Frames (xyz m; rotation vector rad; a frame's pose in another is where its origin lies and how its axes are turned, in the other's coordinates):
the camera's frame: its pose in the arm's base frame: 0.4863 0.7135 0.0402 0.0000 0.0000 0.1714
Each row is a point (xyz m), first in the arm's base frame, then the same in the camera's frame.
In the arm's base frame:
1: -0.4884 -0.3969 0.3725
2: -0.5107 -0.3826 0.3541
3: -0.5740 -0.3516 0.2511
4: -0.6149 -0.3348 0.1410
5: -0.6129 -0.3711 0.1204
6: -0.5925 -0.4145 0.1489
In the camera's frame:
1: -1.1498 -0.9279 0.3323
2: -1.1693 -0.9100 0.3139
3: -1.2264 -0.8686 0.2109
4: -1.2639 -0.8451 0.1008
5: -1.2681 -0.8812 0.0802
6: -1.2554 -0.9275 0.1087

